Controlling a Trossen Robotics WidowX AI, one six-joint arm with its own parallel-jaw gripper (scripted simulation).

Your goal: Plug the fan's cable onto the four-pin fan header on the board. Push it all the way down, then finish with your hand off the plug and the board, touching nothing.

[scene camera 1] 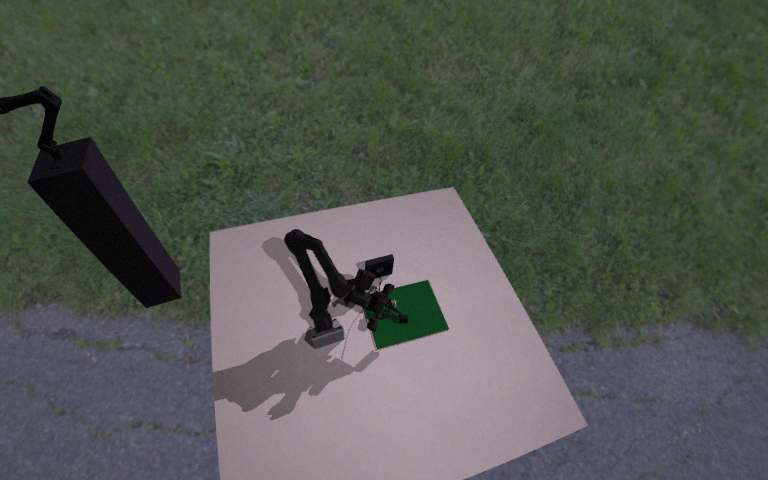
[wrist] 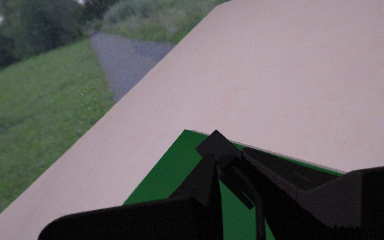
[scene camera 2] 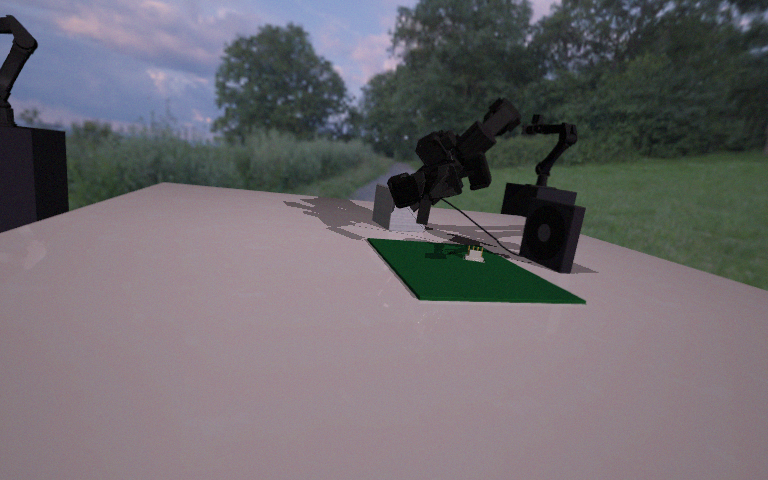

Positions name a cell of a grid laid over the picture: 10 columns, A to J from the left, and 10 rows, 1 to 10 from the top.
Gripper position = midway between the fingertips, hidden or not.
My gripper shows in scene camera 1 (F7), in the wrist view (F7) and in scene camera 2 (F5).
